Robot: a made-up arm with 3 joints. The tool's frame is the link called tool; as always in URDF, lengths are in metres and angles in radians. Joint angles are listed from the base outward.
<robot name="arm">
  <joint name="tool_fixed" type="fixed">
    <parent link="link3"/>
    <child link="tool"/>
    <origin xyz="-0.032 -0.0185 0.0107" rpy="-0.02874 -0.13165 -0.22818"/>
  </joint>
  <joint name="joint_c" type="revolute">
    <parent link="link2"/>
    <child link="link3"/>
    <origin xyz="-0.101 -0.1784 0.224" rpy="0 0 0"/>
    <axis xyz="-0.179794 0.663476 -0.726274"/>
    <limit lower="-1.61" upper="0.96"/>
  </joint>
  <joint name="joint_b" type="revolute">
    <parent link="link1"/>
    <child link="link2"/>
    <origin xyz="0.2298 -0.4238 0.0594" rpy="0 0 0"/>
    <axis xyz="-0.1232 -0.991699 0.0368"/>
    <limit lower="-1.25" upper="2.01"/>
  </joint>
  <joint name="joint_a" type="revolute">
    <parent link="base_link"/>
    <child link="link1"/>
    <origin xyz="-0.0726 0.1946 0.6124" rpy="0 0 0"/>
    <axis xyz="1 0 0"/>
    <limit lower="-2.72" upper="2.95"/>
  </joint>
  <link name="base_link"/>
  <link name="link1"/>
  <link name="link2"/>
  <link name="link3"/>
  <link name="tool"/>
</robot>
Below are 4 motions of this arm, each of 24 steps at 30 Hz.
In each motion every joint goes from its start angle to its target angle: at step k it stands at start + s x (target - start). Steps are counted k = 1, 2, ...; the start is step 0. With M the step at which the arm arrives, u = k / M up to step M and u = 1 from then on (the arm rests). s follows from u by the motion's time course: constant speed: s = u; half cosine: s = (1 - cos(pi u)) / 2; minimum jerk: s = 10 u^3 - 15 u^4 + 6 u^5.
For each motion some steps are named. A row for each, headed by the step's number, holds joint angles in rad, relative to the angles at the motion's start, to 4 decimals.
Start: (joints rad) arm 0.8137 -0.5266 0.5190
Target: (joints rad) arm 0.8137 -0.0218 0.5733
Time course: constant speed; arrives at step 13
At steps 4, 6, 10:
4: 0.0000 0.1553 0.0167
6: 0.0000 0.2330 0.0251
10: 0.0000 0.3883 0.0418

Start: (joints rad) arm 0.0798 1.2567 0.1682
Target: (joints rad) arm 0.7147 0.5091 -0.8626
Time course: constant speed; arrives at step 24
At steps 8, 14, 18, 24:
8: 0.2116 -0.2492 -0.3436
14: 0.3704 -0.4361 -0.6013
18: 0.4762 -0.5607 -0.7731
24: 0.6349 -0.7476 -1.0308

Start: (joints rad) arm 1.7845 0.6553 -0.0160
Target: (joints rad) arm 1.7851 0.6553 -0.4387
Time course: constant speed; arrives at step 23
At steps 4, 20, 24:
4: 0.0001 0.0000 -0.0735
20: 0.0005 0.0000 -0.3676
24: 0.0006 0.0000 -0.4227

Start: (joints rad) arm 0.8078 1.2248 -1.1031
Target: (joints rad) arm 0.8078 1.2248 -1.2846
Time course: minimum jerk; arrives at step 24
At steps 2, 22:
2: 0.0000 0.0000 -0.0009
22: 0.0000 0.0000 -0.1806

